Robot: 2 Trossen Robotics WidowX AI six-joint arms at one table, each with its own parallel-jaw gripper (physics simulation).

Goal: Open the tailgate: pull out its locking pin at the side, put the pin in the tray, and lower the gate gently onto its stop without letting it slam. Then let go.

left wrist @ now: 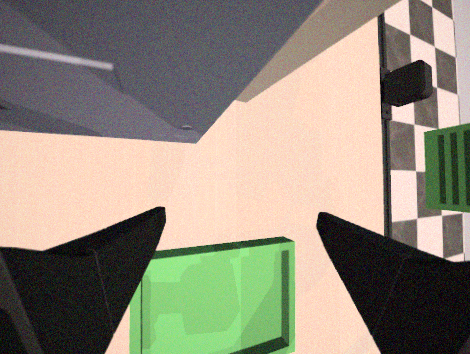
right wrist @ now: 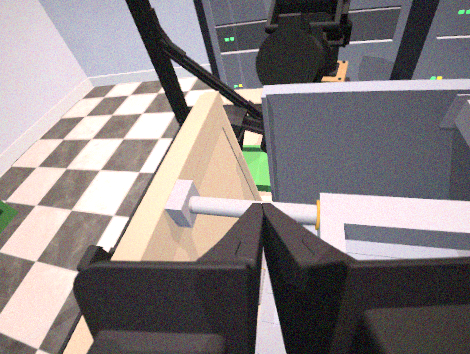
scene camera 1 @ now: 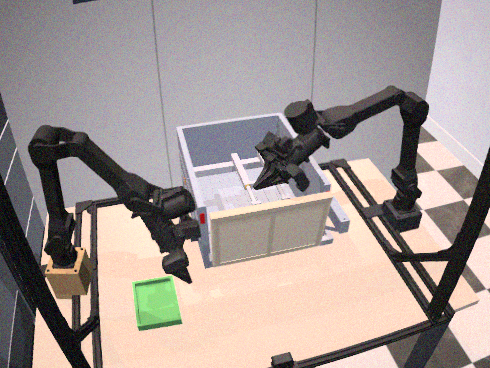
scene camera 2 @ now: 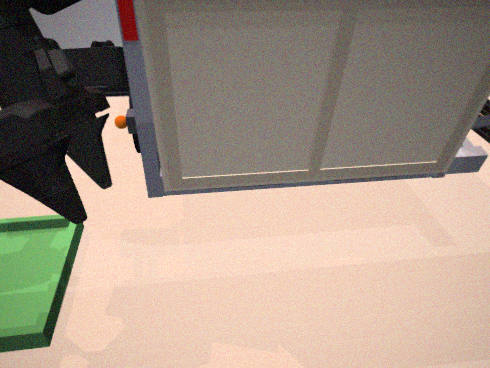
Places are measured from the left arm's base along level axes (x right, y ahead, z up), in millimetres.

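Pixels of known places: left gripper, between the fingertips: (left wrist: pixel 242 216) (right wrist: pixel 262 181) (scene camera 1: pixel 189 274) (scene camera 2: pixel 96 202); right gripper, between the fingertips: (right wrist: pixel 260 211) (scene camera 1: pixel 254 188); left arm's base, origin of its link: (scene camera 1: pixel 65 260); right arm's base, origin of its link: (scene camera 1: pixel 403 206).
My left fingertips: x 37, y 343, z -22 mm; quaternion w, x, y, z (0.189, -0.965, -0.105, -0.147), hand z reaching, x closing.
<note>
Ahead of a thing's pixels: the offset from my left fingertips to its middle. "spot": to the spot under its first point.
The beige tailgate (scene camera 1: pixel 270 235) (scene camera 2: pixel 250 100) (right wrist: pixel 200 145) stands steeply at the box's front, its top leaning slightly out from the side wall in the right wrist view. The pin's orange knob (scene camera 2: pixel 121 122) sits at the grey bracket low on the box's side; it does not show in scene camera 1. My left gripper (scene camera 2: pixel 94 204) (left wrist: pixel 242 216) is open and empty, beside the knob and above the tray's far edge. The green tray @[dx +30, dy -96, dz -76 mm] (scene camera 1: pixel 160 326) (scene camera 2: pixel 62 295) (left wrist: pixel 215 246) is empty. My right gripper (scene camera 1: pixel 256 187) (right wrist: pixel 260 211) is shut and empty, inside the box behind the gate; contact with the rod is unclear.
The grey-blue box (scene camera 1: pixel 227 116) (right wrist: pixel 360 140) stands at the back. A pale rod @[dx -99, dy +158, dz +193 mm] (right wrist: pixel 225 206) spans from a block @[spot: dx -34, dy +176, dz +203 mm] (right wrist: pixel 181 202) on the gate's inner side to a white beam @[spot: dx -132, dy +149, dz +201 mm] (right wrist: pixel 390 207). A black frame (scene camera 1: pixel 350 350) runs along the table's edges.
</note>
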